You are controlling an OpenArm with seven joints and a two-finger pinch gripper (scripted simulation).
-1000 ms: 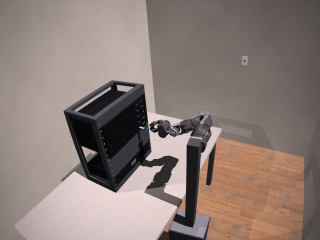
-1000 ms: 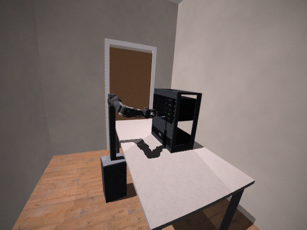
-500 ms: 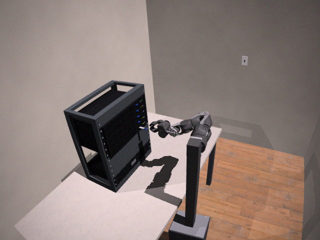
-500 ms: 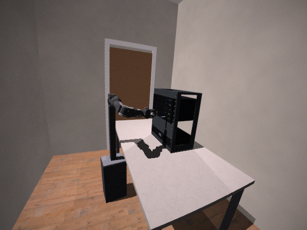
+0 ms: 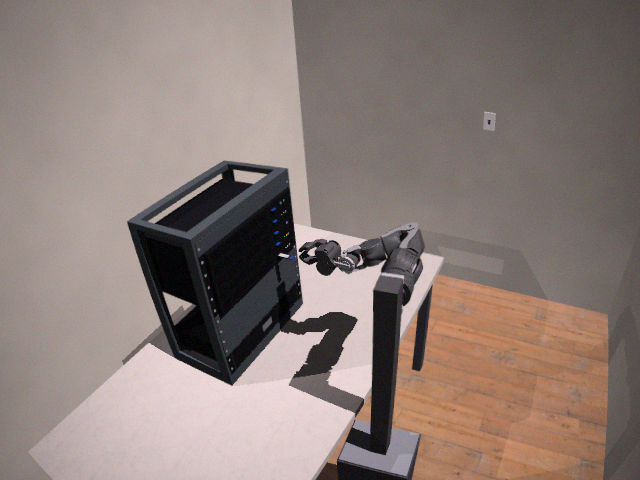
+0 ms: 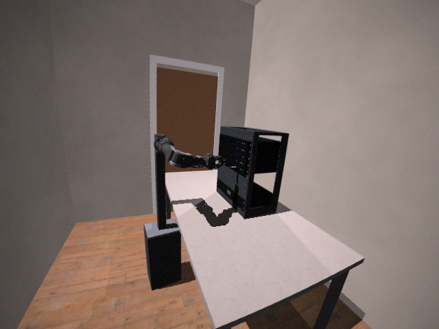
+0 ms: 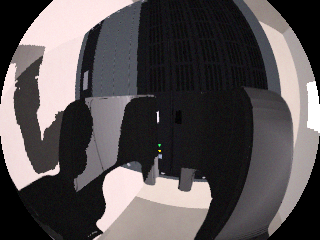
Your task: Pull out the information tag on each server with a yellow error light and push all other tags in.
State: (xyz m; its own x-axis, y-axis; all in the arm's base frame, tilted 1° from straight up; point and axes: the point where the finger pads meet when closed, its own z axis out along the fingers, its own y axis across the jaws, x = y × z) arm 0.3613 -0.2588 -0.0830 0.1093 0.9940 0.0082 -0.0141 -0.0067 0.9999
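The white information tag is 9 cm ahead of my hand, 4 cm below it and 1 cm to the right of it.
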